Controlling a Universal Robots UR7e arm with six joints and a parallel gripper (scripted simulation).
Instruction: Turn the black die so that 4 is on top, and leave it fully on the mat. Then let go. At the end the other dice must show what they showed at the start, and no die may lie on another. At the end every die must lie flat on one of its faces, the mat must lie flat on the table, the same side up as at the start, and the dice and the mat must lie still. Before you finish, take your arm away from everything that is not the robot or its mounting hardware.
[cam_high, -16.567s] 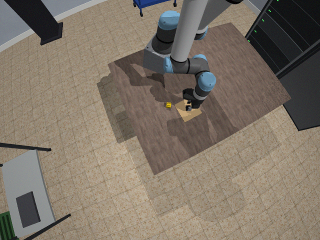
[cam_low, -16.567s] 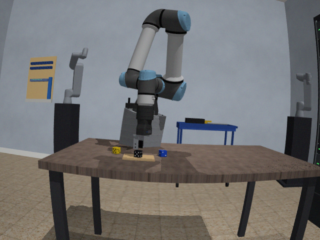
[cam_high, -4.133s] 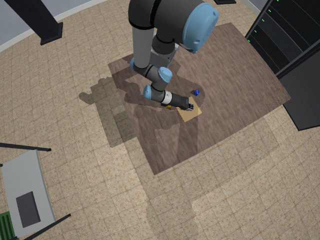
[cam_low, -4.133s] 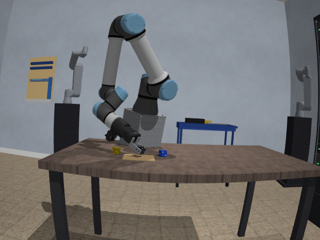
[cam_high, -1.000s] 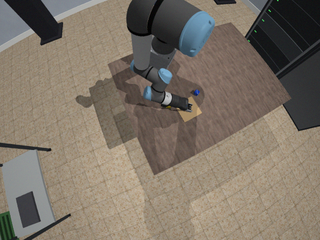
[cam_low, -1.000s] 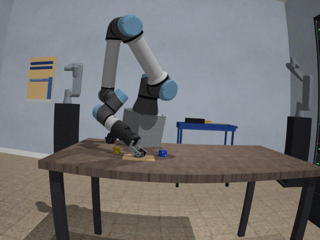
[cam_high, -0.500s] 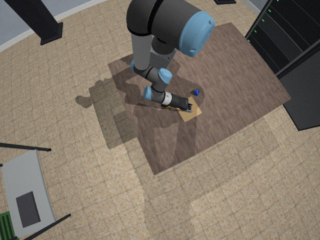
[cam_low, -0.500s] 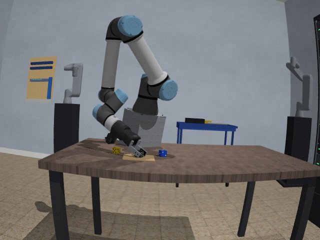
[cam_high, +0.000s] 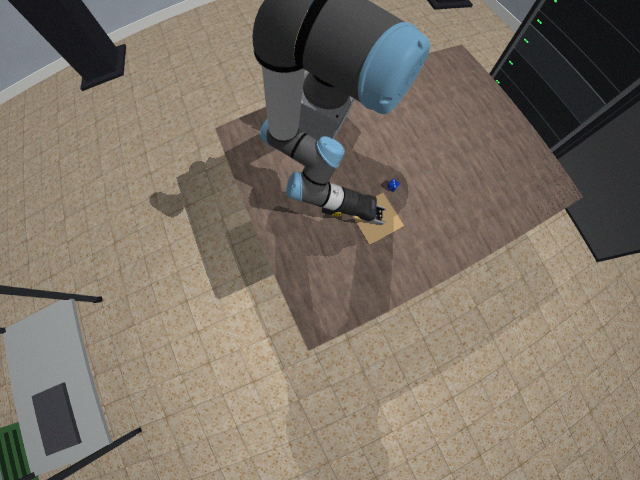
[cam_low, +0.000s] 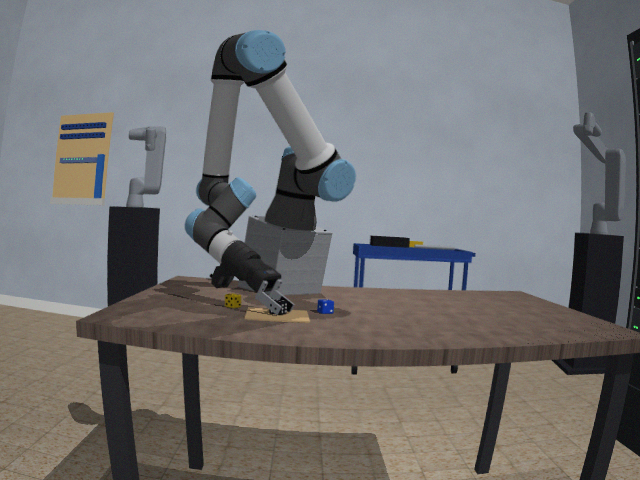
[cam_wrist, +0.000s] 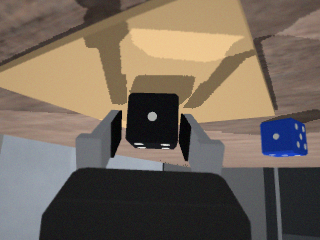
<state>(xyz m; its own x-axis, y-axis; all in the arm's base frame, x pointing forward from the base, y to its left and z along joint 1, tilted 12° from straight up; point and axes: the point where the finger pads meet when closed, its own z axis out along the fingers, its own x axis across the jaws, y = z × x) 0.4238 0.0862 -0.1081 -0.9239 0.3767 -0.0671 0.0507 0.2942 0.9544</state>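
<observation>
The black die is 10 mm below my hand. The rest, counted from my hand: blue die: 100 mm behind, 90 mm to the left, 10 mm below; then tan mat: 20 mm below, 10 mm to the right; then yellow die: 130 mm to the right, 60 mm behind, 10 mm below.
</observation>
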